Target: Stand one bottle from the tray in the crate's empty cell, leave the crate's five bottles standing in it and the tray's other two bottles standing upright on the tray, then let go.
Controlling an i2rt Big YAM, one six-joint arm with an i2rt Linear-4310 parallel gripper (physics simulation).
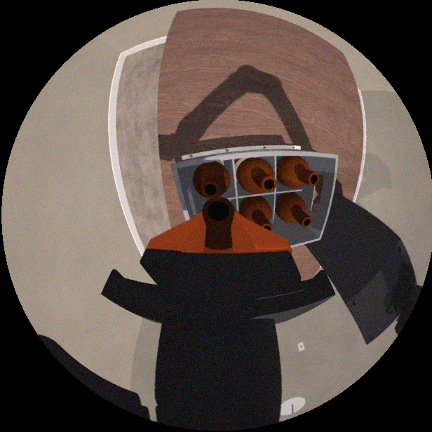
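My gripper (218, 214) is shut on the neck of a brown bottle (218, 239), at the near-left part of the grey crate (328, 200). The held bottle's dark mouth faces up at the crate side of the fingers. Its neck runs back between them, so it looks tilted in the grip; its body is hidden. Five brown bottles stand in the crate: far left (211, 175), far middle (254, 174), far right (292, 170), near middle (256, 206) and near right (289, 206). The near-left cell is largely covered by the held bottle and fingers. The tray and its bottles do not show.
The crate stands on a brown wooden table top (215, 40). A pale dotted strip (245, 149) runs along the crate's far side. A grey surface with a white edge (114, 125) lies at the left. A dark arm part (365, 250) is close to the crate's right side.
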